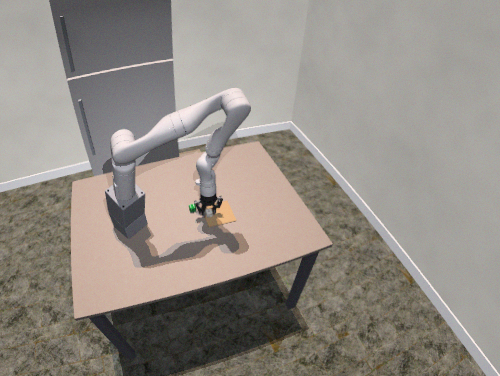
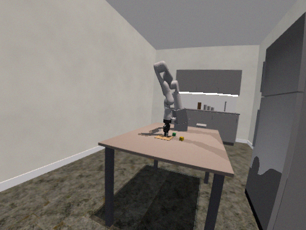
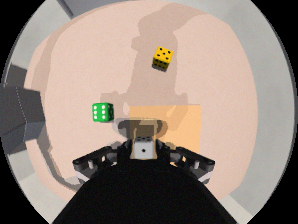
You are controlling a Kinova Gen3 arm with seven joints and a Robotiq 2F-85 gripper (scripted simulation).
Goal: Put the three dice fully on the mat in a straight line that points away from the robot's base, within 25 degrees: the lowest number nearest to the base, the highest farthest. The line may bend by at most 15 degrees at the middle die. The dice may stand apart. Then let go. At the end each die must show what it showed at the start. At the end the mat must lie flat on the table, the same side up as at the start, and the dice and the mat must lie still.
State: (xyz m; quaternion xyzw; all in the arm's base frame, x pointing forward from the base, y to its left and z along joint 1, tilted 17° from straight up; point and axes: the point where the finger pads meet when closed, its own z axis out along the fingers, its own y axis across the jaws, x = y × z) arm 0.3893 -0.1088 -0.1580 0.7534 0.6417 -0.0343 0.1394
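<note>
My hand is 1 cm above the white die. Also, from my hand: mat (5 cm ahead, 1 cm to the right, 2 cm below); then green die (6 cm behind, 7 cm to the left, 1 cm below); then yellow die (6 cm ahead, 15 cm to the left, 1 cm below).
</note>
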